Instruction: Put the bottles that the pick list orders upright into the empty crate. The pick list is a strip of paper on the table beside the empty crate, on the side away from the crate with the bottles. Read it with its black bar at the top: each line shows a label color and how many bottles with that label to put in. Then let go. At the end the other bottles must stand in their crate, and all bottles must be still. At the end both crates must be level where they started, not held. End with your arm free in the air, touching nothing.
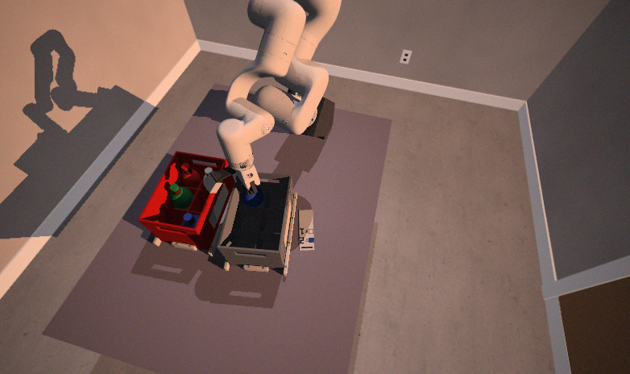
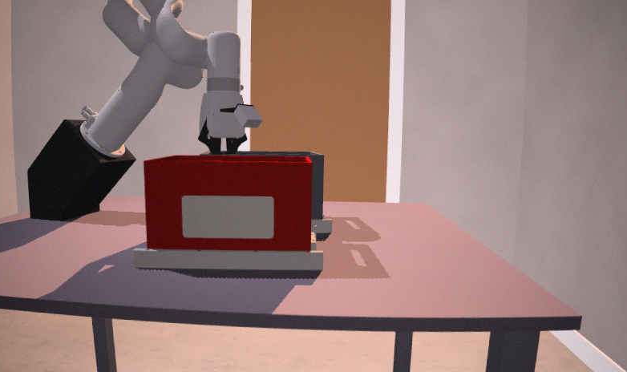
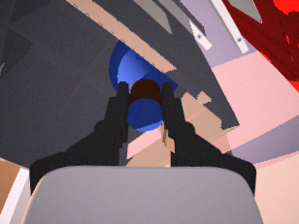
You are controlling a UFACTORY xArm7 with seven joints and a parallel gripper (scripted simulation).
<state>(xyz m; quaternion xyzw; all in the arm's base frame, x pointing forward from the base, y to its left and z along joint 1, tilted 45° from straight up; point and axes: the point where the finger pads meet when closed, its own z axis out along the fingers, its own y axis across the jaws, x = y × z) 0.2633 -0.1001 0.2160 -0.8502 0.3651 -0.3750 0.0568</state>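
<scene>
Now: hand 9 cm short of the grey crate, 8 cm above it and 4 cm to the right of it. The rest, counted from my hand: red bottle 23 cm to the right, 7 cm below, 7 cm behind; then white bottle 15 cm to the right, 7 cm below, 5 cm behind; then red crate 20 cm to the right, 8 cm below, 3 cm ahead.
</scene>
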